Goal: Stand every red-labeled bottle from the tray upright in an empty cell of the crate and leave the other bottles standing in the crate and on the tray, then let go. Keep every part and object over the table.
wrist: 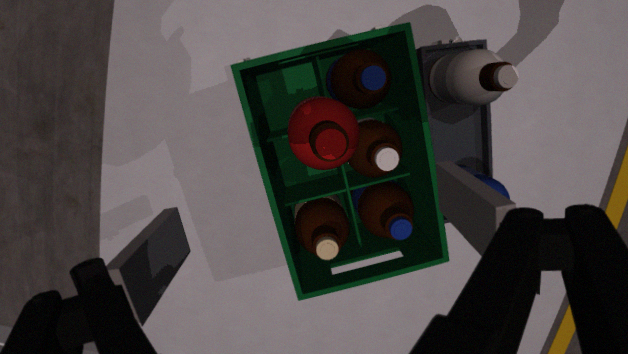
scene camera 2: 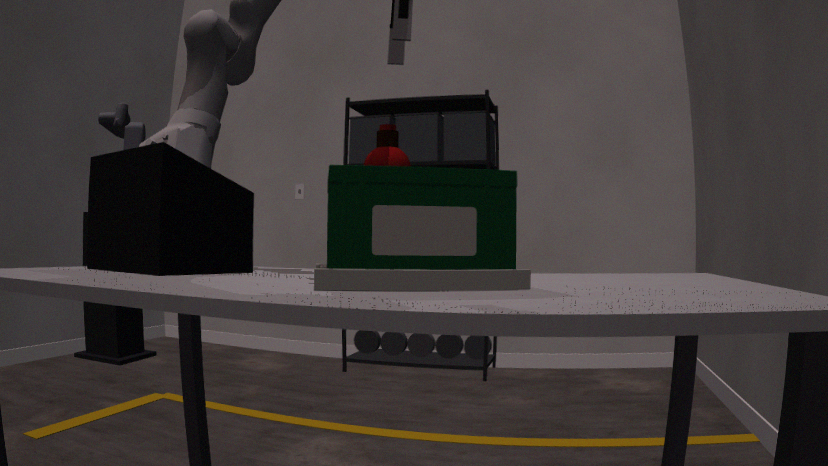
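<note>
The red bottle (scene camera 2: 387,156) (wrist: 320,120) looks upright in the scene view, its cap and shoulder above the rim of the green crate (scene camera 2: 421,191) (wrist: 425,122). In the wrist view it is at the crate's left middle cell, overlapping the divider to the upper left cell; its base is hidden. It stands higher than the brown bottles. My gripper (scene camera 2: 396,54) (wrist: 308,209) is wide open and empty, high above the crate. A white-labeled bottle (wrist: 462,77) and a partly hidden blue bottle (wrist: 495,186) are in the dark tray (wrist: 489,135).
Brown bottles with blue caps (wrist: 373,77) (wrist: 401,228), a white cap (wrist: 387,158) and a cream cap (wrist: 327,248) stand in crate cells. No bottle shows in most of the upper left cell. A black box (scene camera 2: 173,214) stands left on the table (scene camera 2: 637,289).
</note>
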